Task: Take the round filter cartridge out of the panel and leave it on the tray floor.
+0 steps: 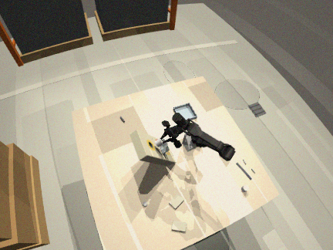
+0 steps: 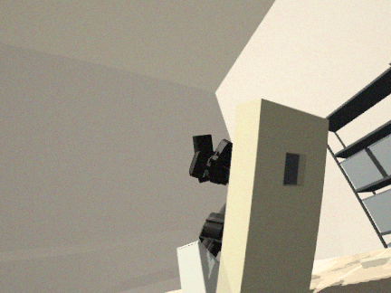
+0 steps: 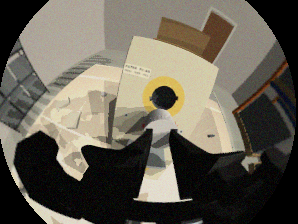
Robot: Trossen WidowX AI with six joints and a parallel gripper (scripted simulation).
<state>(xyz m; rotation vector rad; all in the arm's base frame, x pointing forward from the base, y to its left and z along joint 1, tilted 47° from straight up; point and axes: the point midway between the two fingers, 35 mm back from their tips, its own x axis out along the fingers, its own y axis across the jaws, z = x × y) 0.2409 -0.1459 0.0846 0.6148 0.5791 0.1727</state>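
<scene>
Right now the round white filter cartridge is 1 cm ahead of my gripper tip and 1 cm below it. Also, from my gripper tip: grey-blue tray 38 cm behind, 23 cm to the right, 22 cm below; beige service panel block 3 cm ahead, 9 cm below.
</scene>
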